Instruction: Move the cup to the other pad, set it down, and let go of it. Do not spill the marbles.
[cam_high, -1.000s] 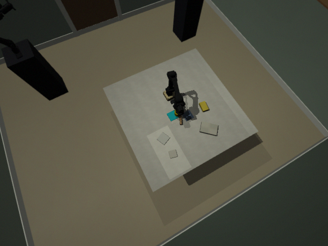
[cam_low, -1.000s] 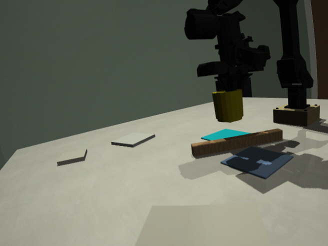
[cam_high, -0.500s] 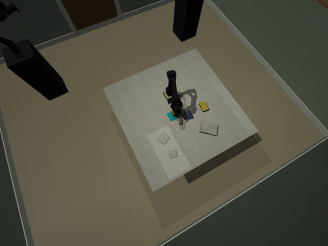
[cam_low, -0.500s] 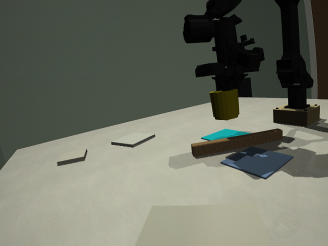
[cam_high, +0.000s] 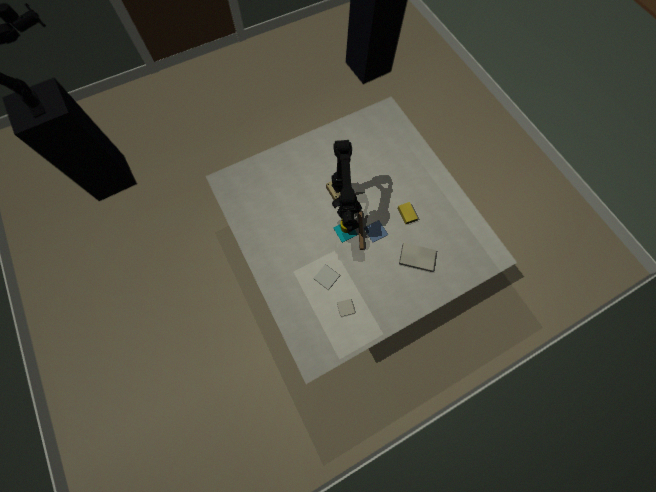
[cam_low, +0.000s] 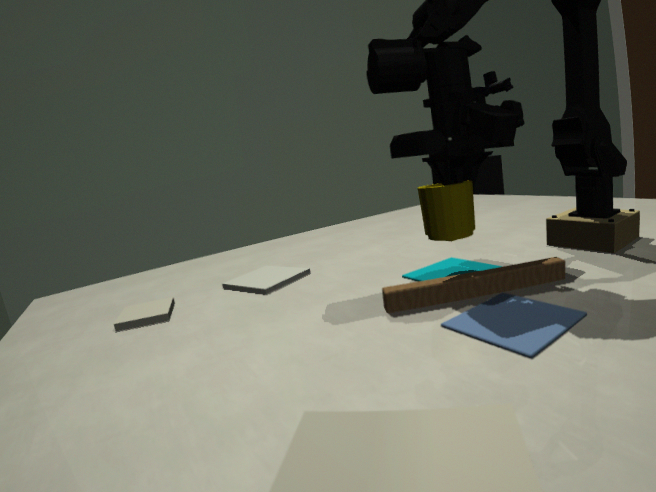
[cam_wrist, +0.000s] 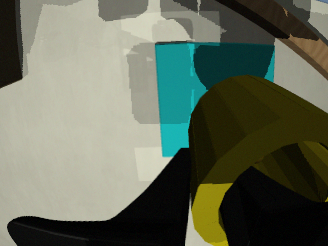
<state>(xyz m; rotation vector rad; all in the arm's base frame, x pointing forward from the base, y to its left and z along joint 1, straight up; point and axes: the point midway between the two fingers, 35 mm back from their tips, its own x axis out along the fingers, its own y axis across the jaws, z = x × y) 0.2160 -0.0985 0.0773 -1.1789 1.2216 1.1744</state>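
My gripper tip is now 3 cm short of the teal pad and 9 cm above it. Round my gripper tip: yellow cup: 2 cm ahead; then wooden bar: 7 cm ahead, 7 cm to the left, 8 cm below; then blue pad: 11 cm ahead, 14 cm to the left, 9 cm below.
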